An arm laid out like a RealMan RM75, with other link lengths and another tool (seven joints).
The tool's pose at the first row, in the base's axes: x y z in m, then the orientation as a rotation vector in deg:
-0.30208 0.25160 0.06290 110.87 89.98 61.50
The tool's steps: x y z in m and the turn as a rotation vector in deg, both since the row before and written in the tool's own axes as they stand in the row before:
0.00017 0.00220 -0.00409 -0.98 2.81 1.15
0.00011 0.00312 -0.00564 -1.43 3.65 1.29
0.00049 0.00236 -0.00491 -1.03 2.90 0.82
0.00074 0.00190 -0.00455 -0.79 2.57 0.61
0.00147 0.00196 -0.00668 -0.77 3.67 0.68
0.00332 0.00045 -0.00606 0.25 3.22 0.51
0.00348 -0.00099 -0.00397 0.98 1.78 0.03
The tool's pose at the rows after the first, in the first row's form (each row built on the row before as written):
-0.30388 0.25059 0.06706 110.63 89.70 65.72
-0.30644 0.24875 0.07268 109.90 89.27 71.22
-0.30902 0.24730 0.07728 109.08 89.11 75.45
-0.31167 0.24608 0.08132 108.24 89.12 79.08
-0.31616 0.24463 0.08664 106.94 89.55 84.00
-0.32128 0.24513 0.09127 106.12 90.88 87.82
-0.32560 0.24677 0.09401 105.80 92.67 89.40

